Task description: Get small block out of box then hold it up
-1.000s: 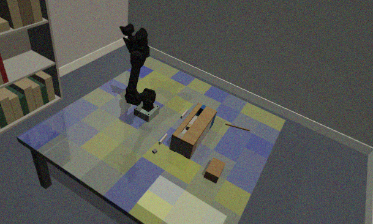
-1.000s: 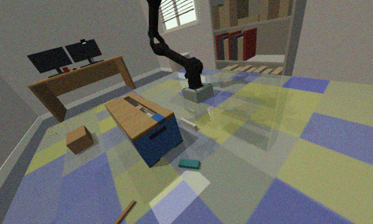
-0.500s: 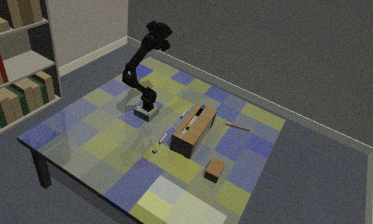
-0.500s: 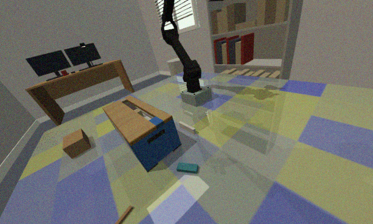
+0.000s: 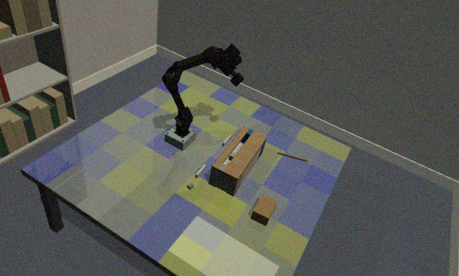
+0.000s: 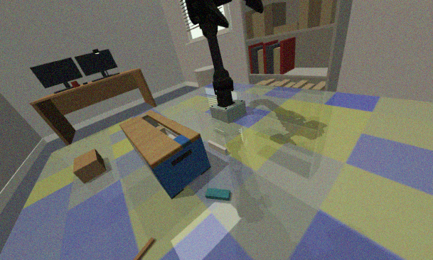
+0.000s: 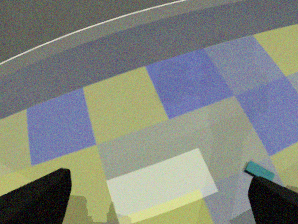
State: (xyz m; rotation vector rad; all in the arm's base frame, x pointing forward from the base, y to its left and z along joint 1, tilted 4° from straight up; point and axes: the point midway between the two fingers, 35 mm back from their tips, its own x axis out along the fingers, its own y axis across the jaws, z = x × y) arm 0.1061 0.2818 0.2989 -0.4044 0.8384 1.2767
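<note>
The long box is 220 mm ahead of my gripper tip, 230 mm to the right of it and 300 mm below it. The rest, counted from my gripper tip: brown carton (520 mm ahead, 390 mm to the right, 330 mm below); grey block (160 mm ahead, 510 mm to the right, 350 mm below); thin rod (440 mm ahead, 80 mm to the left, 350 mm below).
</note>
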